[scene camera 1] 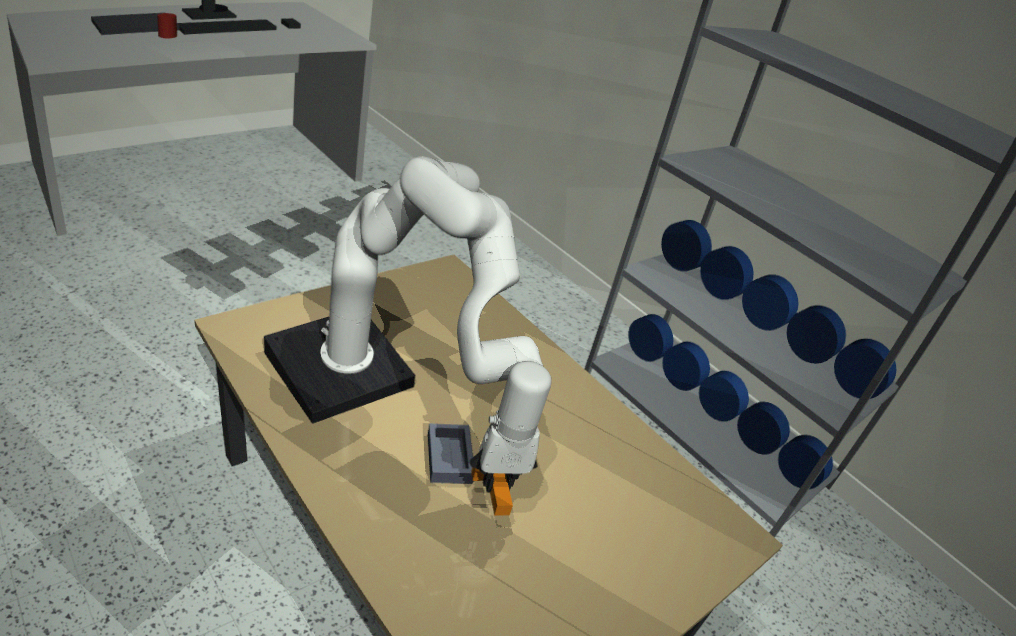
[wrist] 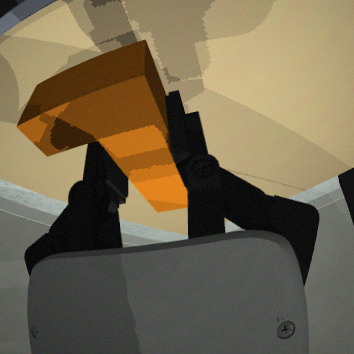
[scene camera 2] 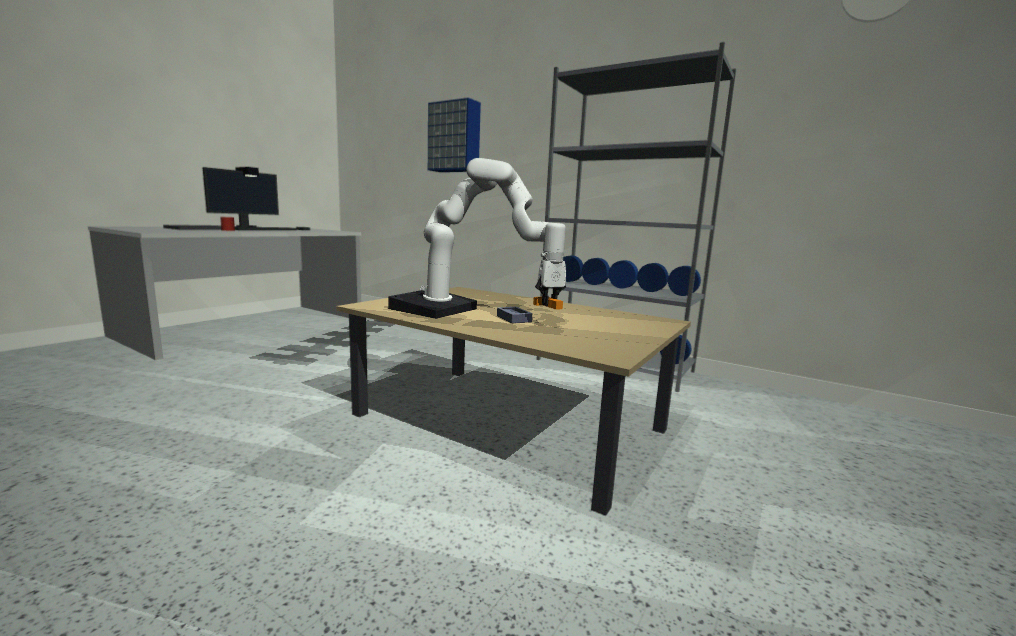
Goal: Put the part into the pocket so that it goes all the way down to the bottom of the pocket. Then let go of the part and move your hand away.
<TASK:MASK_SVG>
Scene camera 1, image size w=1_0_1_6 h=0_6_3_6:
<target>my gripper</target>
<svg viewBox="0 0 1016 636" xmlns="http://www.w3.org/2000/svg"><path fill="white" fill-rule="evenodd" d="M491 423L484 435L480 450L470 460L470 465L475 469L479 469L484 474L483 486L486 486L487 493L491 492L494 483L494 473L506 474L510 491L519 475L529 473L532 469L538 467L536 456L539 445L539 430L537 427L534 436L528 440L516 441L503 436L496 429L495 424Z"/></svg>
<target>orange L-shaped part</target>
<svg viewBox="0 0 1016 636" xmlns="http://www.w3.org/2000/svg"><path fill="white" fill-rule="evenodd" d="M494 473L494 483L490 492L494 516L510 515L513 504L506 474ZM472 467L473 481L483 481L484 474L479 469Z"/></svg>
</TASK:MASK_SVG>
